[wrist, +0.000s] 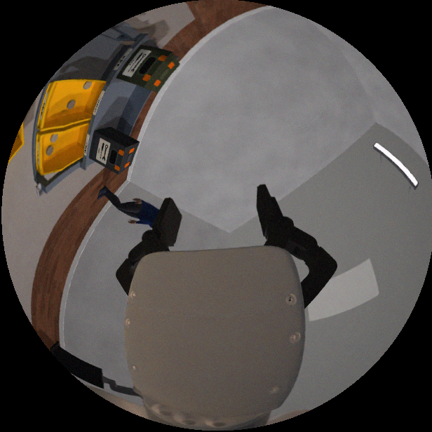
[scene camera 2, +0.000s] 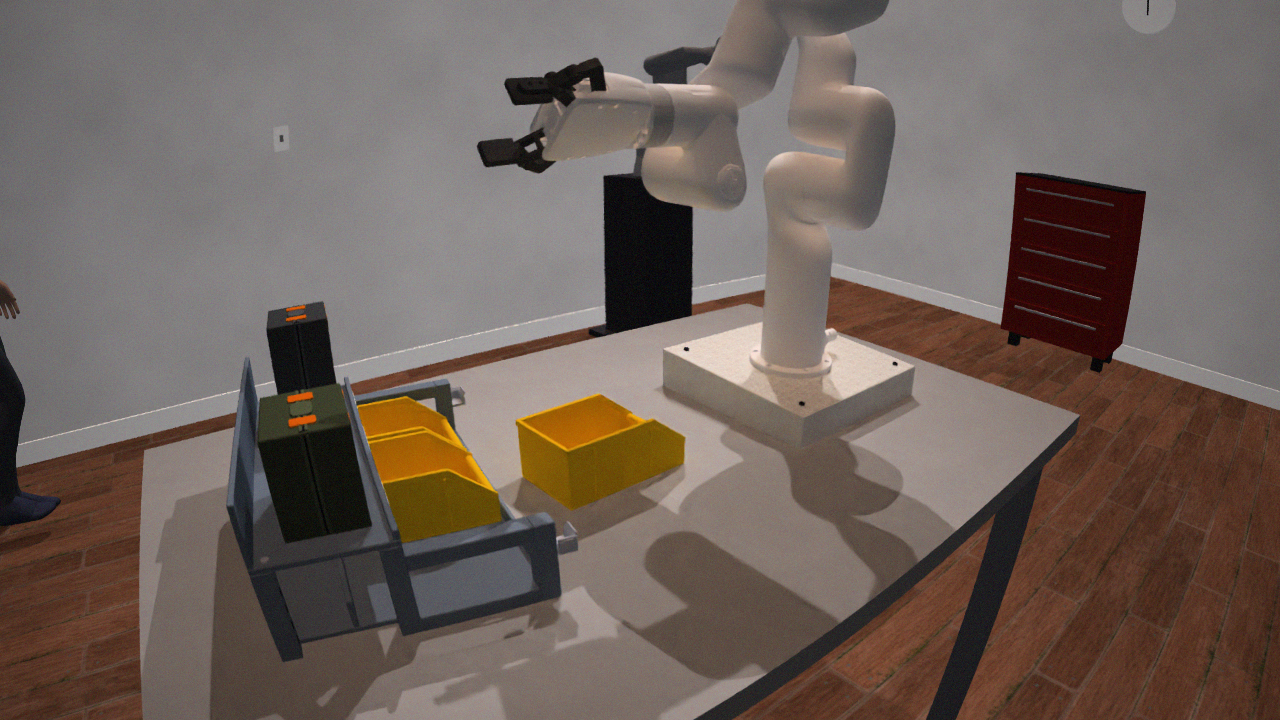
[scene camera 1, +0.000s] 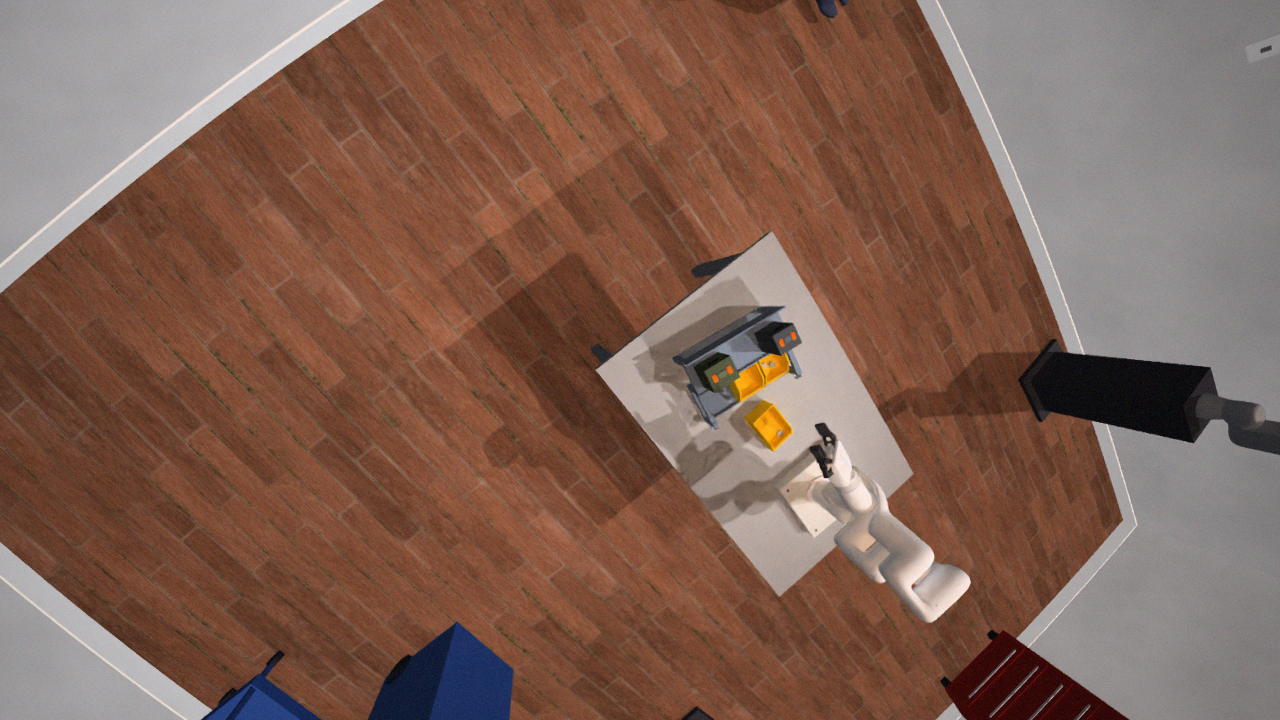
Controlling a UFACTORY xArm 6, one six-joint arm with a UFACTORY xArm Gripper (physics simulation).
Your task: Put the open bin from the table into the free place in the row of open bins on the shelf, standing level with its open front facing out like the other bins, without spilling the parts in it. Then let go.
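Frame: origin at the arm's base, x ahead, y left, z up, level; centimetres.
Where they show: gripper, between the fingertips: [scene camera 2: 494,124] [scene camera 1: 817,434]; arm's base, origin of its link: [scene camera 2: 790,362] [scene camera 1: 820,490].
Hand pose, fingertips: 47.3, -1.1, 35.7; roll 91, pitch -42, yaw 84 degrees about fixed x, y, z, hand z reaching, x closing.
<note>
Things, the pixels of their top centre, and the offset from my fingertips, as dx, dy, dz. "spot": a spot on its surface instead. Level surfaces: height alone.
- open yellow bin, a spot on its surface: [scene camera 2: 599,456] spot: -7.8, +5.4, -35.6
- green case, centre of its top: [scene camera 2: 300,407] [scene camera 1: 722,374] +23.4, +5.2, -21.1
- black case, centre of its top: [scene camera 2: 295,312] [scene camera 1: 787,339] +17.9, -17.2, -18.6
- table, height of its surface: dz -41.0
The open yellow bin [scene camera 1: 768,426] [scene camera 2: 599,456] stands upright on the table, its low front facing the robot base; small parts show inside in scene camera 1. Its edge shows in the wrist view [wrist: 16,145]. The grey-blue shelf [scene camera 1: 729,335] [scene camera 2: 546,555] [wrist: 120,107] holds two yellow bins side by side, a nearer one [scene camera 1: 748,385] [scene camera 2: 438,501] [wrist: 72,105] and a farther one [scene camera 1: 776,367] [scene camera 2: 402,416] [wrist: 62,147]. The free place is at the row's end below the green case. My gripper [scene camera 1: 819,445] [scene camera 2: 501,120] [wrist: 214,201] is open and empty, high above the table, pointing roughly sideways.
A green case [scene camera 1: 716,371] [scene camera 2: 313,465] [wrist: 150,70] and a black case [scene camera 1: 778,337] [scene camera 2: 299,349] [wrist: 115,150] stand on the shelf's upper level behind the bins. The robot base plate [scene camera 2: 742,394] stands on the table [scene camera 1: 859,420]. A person [wrist: 145,212] stands beyond the table.
</note>
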